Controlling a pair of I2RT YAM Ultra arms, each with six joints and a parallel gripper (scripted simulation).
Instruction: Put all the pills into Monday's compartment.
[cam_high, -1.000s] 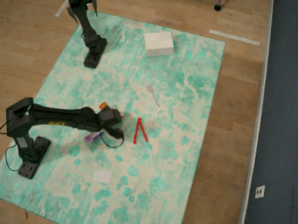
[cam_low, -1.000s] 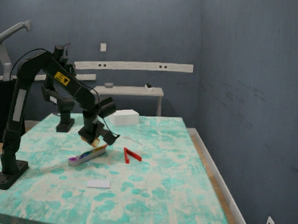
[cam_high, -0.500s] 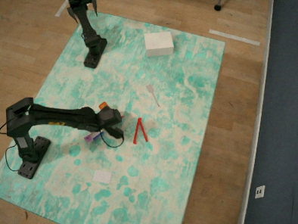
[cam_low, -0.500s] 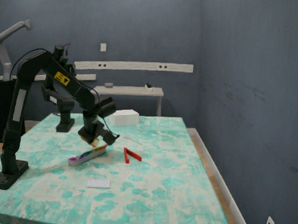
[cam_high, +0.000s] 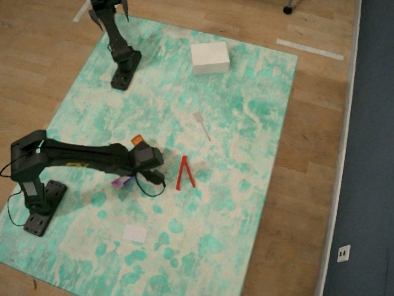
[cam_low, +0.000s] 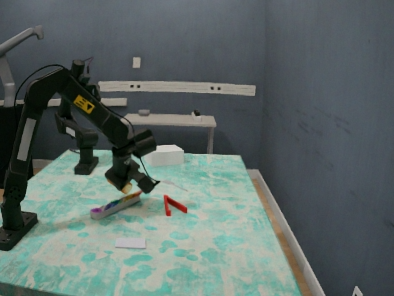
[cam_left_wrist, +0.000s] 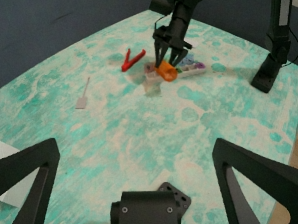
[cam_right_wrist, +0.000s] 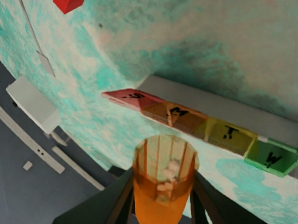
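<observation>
Right now my right hand is 30 mm past the orange pill bottle, 20 mm to the right of it and 10 mm below it. From my right hand the other things lie so: white box 500 mm to the left, 60 mm ahead, 30 mm below; then lid 140 mm to the right, 50 mm behind, 40 mm below; then white card 280 mm to the right, 90 mm ahead, 60 mm below.
</observation>
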